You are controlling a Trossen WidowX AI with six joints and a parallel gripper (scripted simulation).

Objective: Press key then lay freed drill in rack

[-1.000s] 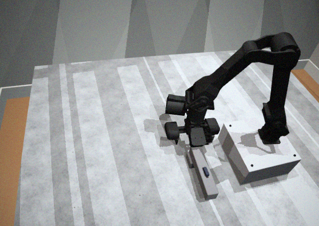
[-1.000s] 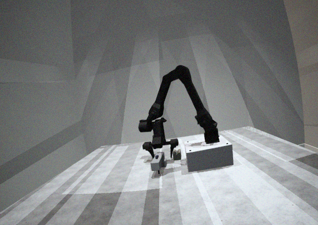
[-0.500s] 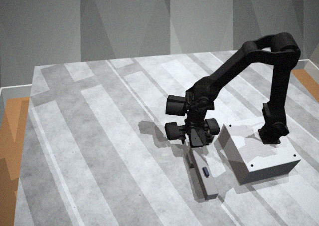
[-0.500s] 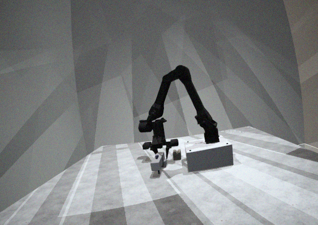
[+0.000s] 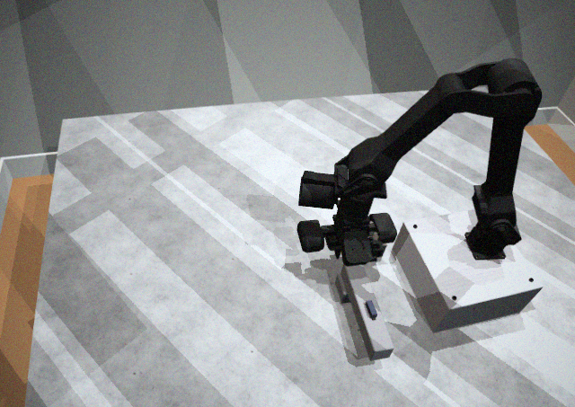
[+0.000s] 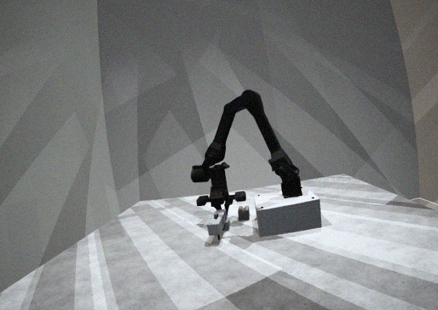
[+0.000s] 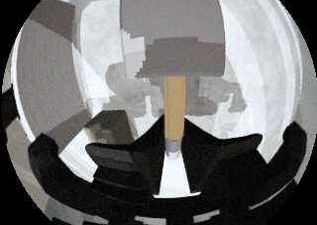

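Right now my gripper tip is 40 mm to the right of the drill and 40 mm below it. The rest, counted from my gripper tip: housing block (20 mm behind, 140 mm to the left, 30 mm above); then blue key (20 mm behind, 160 mm to the left, 40 mm above); then notched rack (70 mm behind, 40 mm to the right, 10 mm above).
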